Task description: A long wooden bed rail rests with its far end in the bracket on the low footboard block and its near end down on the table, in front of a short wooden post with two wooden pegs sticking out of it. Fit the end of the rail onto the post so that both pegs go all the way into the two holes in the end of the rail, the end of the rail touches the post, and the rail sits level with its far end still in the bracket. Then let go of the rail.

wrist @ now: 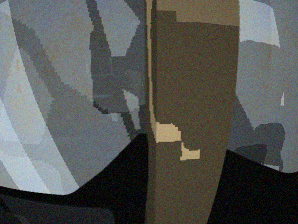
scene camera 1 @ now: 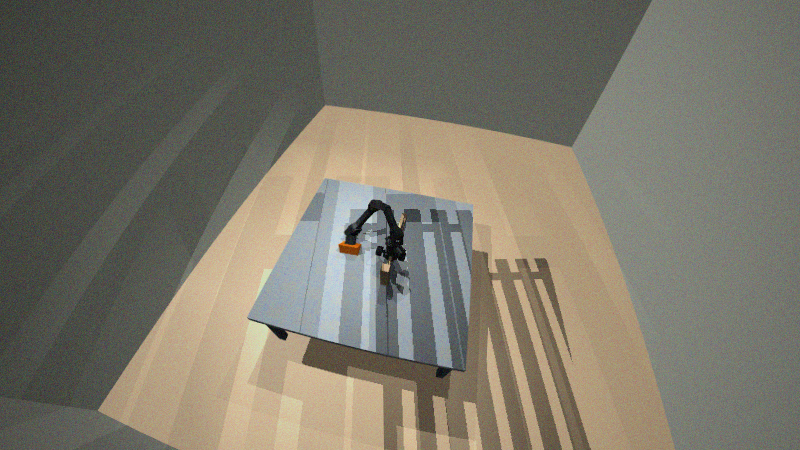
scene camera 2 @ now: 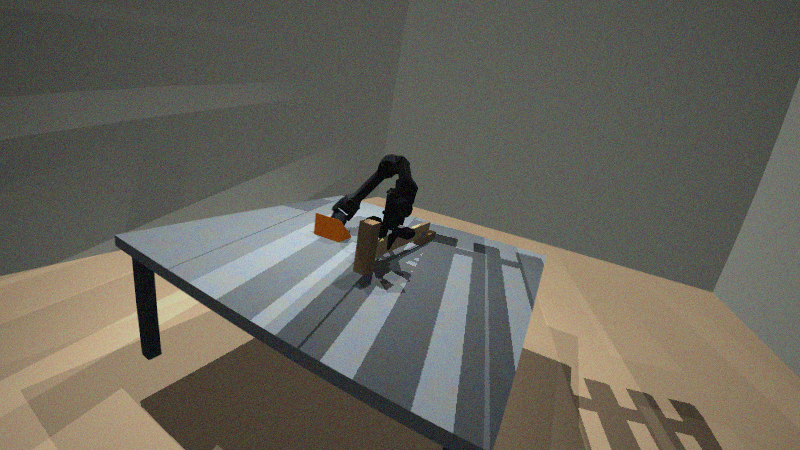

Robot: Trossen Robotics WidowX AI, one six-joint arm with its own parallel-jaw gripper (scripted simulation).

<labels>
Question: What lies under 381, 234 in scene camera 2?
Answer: The gripper.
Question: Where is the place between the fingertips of the gripper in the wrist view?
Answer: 164, 141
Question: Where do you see a wooden bed rail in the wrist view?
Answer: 191, 64
</labels>
